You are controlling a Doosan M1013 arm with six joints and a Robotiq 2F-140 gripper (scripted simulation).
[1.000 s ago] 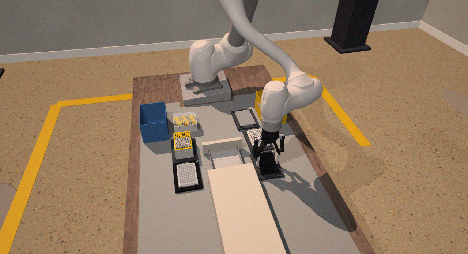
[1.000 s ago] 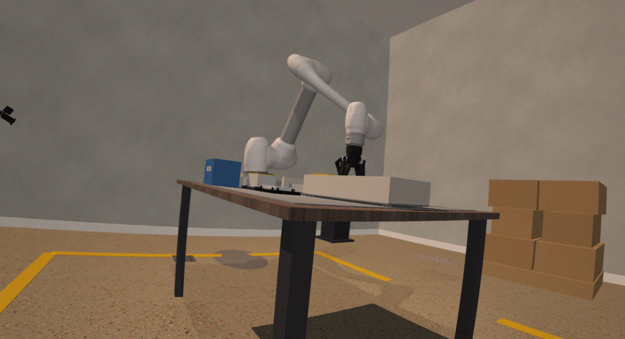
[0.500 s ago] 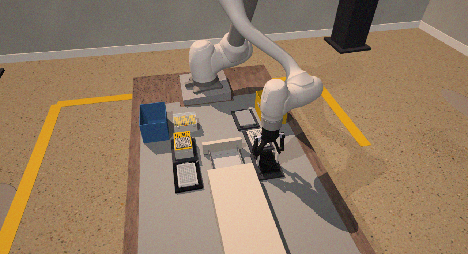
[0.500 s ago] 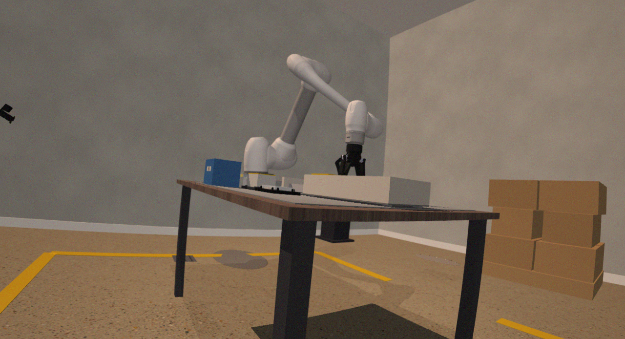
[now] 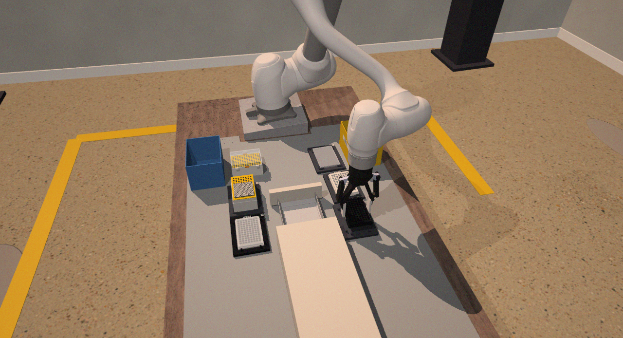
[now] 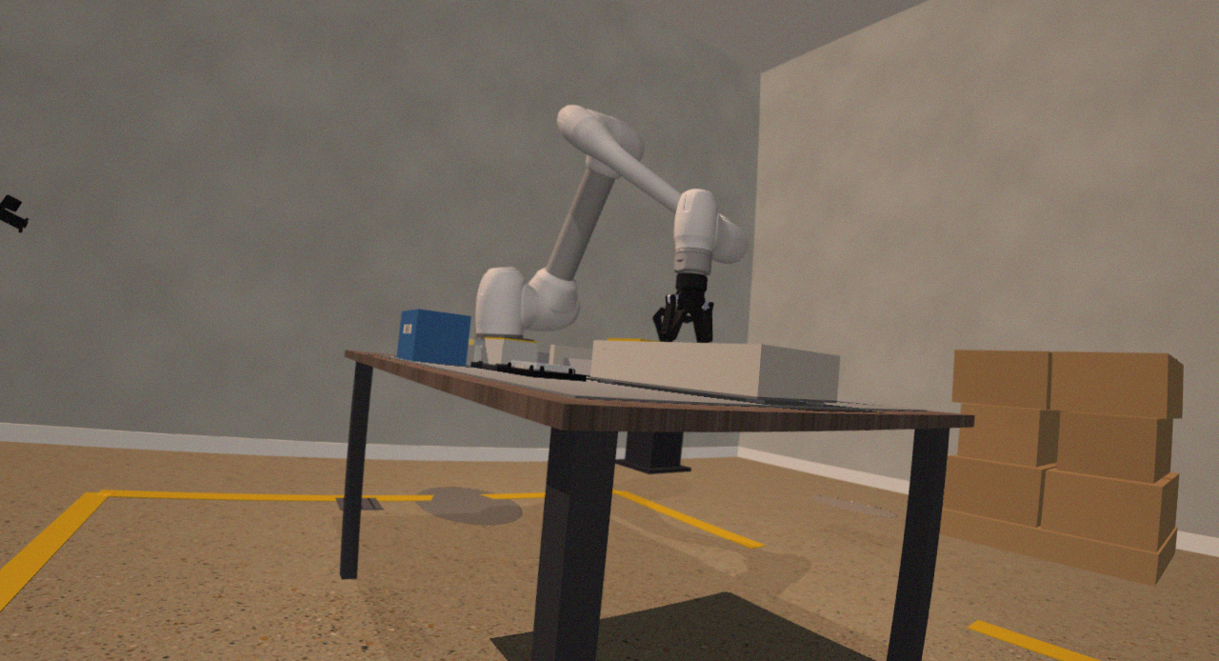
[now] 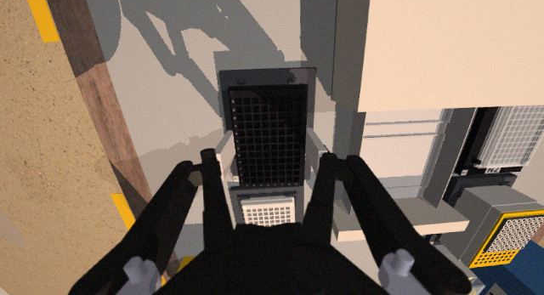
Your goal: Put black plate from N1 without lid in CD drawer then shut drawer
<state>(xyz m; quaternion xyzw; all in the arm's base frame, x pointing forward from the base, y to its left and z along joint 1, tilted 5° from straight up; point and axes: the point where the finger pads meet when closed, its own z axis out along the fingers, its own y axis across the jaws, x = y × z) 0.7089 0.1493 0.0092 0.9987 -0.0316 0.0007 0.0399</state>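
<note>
The drawer is 3 cm behind my hand, 18 cm to the right of it and 4 cm below it. The rest, counted from my hand: work nest N1: 6 cm below; then cooler CD: 10 cm ahead, 19 cm to the right, 4 cm below; then black plate: 2 cm below.
</note>
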